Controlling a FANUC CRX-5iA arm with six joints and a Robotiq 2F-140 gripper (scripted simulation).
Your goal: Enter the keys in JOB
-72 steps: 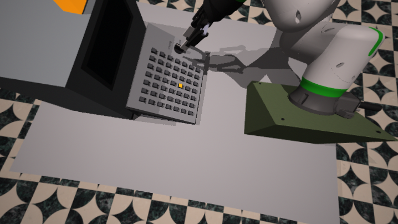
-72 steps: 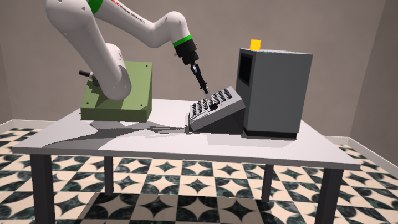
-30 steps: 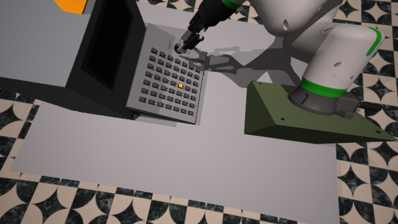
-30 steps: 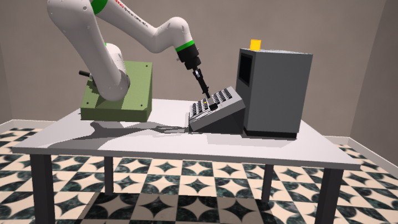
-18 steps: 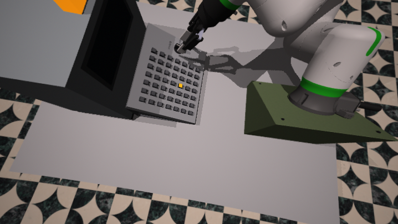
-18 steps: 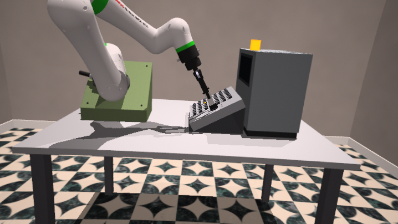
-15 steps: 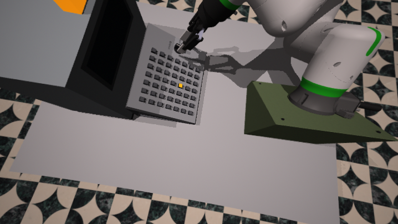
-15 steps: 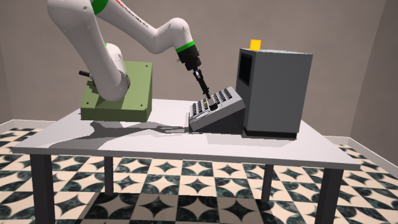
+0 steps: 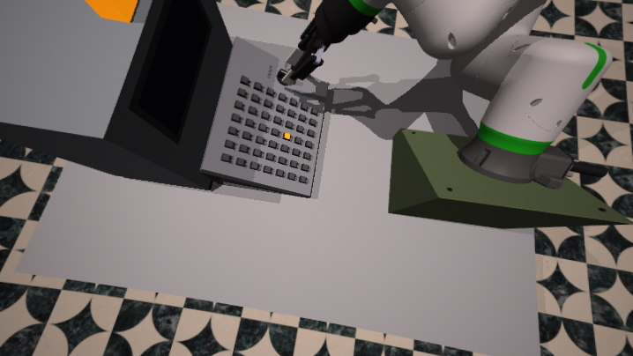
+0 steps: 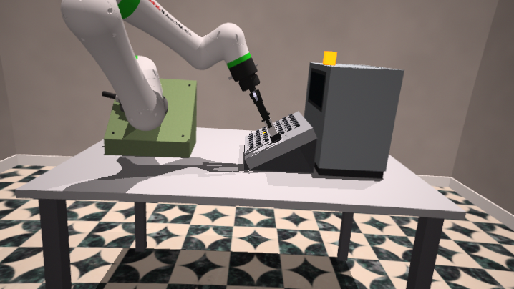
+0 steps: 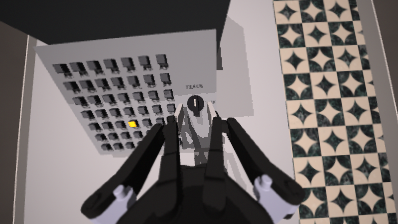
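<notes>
The black selector knob lies 4 cm below my hand and 3 cm ahead of it. The rest, counted from my hand: key 16 cm to the left, 7 cm below, 3 cm behind; grey keypad 12 cm to the left, 9 cm below, 3 cm ahead.
</notes>
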